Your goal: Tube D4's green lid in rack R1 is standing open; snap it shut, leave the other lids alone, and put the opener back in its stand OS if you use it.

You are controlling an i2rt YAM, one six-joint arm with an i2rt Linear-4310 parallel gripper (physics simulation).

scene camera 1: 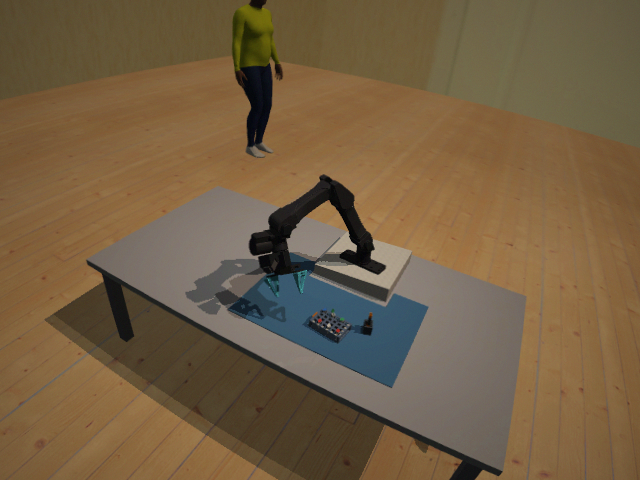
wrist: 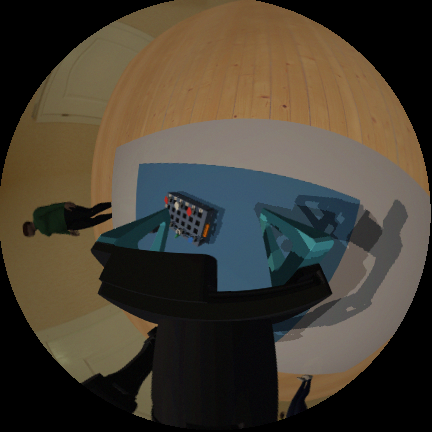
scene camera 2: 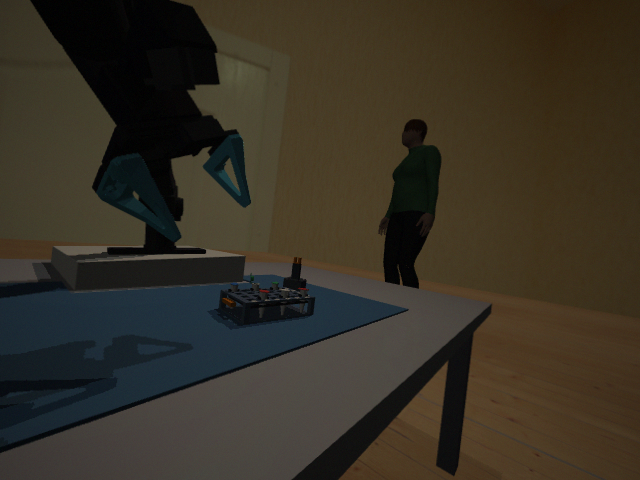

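Note:
The dark tube rack R1 stands on the blue mat with several coloured lids. A small green lid stands up above the rack's back side. Another green lid sits lower at the rack. The dark opener stand OS stands beside the rack, with the orange-tipped opener upright in it. My gripper is open and empty, high above the mat, off to one side of the rack. One finger hides the stand in the wrist view.
The blue mat lies on the grey table. The arm's base stands on a pale block behind the mat. People stand on the floor away from the table.

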